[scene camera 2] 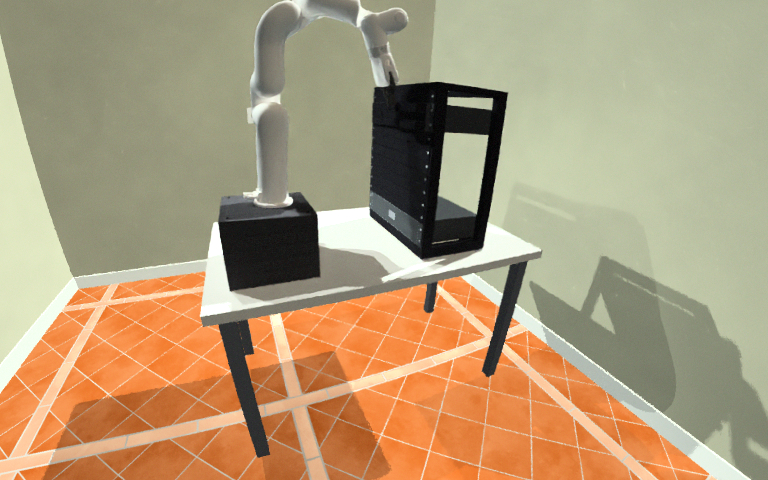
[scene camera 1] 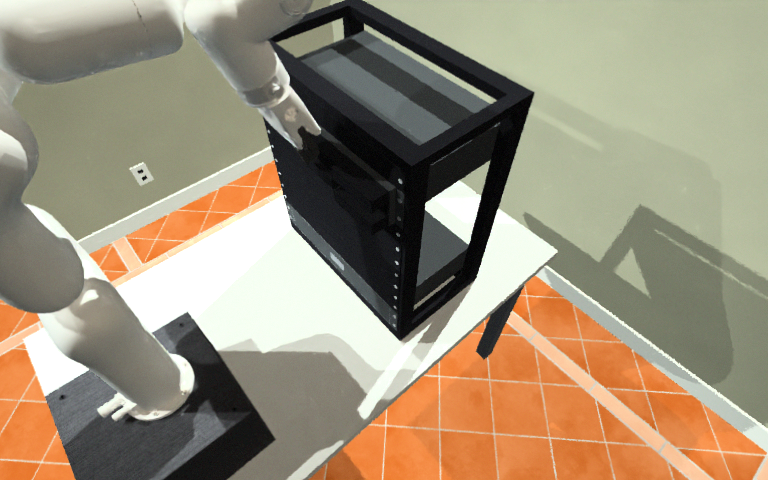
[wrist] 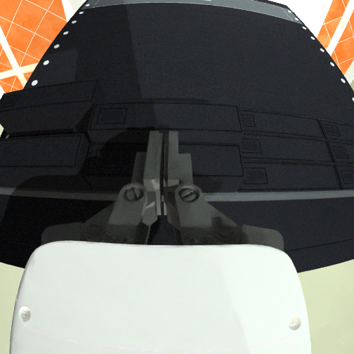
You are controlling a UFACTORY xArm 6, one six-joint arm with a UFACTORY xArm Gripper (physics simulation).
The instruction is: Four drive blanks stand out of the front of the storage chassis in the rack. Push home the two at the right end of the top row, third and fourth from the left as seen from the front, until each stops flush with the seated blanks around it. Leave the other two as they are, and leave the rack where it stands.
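Where they show: gripper, fingertip midpoint: (scene camera 2: 392,105) (scene camera 1: 311,156); arm's base at its link origin: (scene camera 2: 273,202) (scene camera 1: 159,387).
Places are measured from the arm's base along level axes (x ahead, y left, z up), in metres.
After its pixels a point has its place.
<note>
The rack (scene camera 1: 415,226) @[x 0.481, y -0.209, z 0.240 m] (scene camera 2: 434,169) @[x 0.476, y -0.209, z 0.121 m] stands upright with the dark storage chassis (scene camera 1: 461,150) @[x 0.618, y -0.191, z 0.319 m] (scene camera 2: 468,119) @[x 0.618, y -0.191, z 0.287 m] near its top. My gripper (scene camera 1: 316,161) @[x 0.425, y -0.006, z 0.314 m] (scene camera 2: 391,100) @[x 0.425, y -0.006, z 0.314 m] (wrist: 163,149) is shut and empty, pointing down at the chassis front. In the wrist view, upside down to the front, its tips overlap the third-column blanks; contact cannot be told. The third top-row blank (wrist: 215,160) appears to stand out slightly, partly behind the fingers. The fourth top-row blank (wrist: 40,150), at image left, stands out. Another blank (wrist: 45,115) beneath it stands out too. The remaining standing-out blank cannot be made out.
Flatter blanks (wrist: 300,150) fill the columns at image right. The rack's top frame edge lies close behind the fingers. The rack stands on a white table (scene camera 1: 249,288) @[x 0.287, y 0.207, z -0.210 m] (scene camera 2: 351,232) @[x 0.344, y 0.139, z -0.210 m]; the arm's black base block (scene camera 1: 226,396) @[x 0.078, y -0.106, z -0.002 m] (scene camera 2: 269,249) @[x -0.050, y -0.153, z -0.092 m] stands in front of it. Walls are behind.
</note>
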